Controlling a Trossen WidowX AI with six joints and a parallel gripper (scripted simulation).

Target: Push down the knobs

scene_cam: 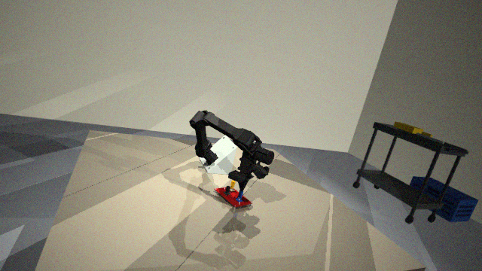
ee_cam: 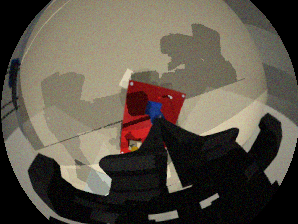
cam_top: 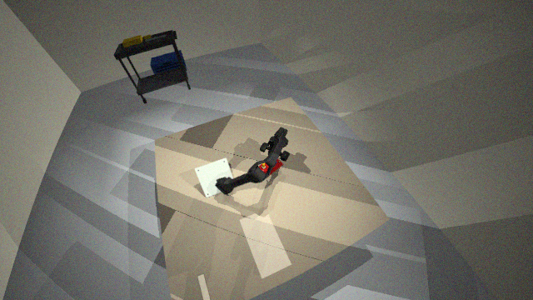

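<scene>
Right now my gripper tip is 1 cm above the blue knob. The rest, counted from my gripper tip: yellow knob (8 cm behind, 1 cm to the right, 1 cm below).
</scene>
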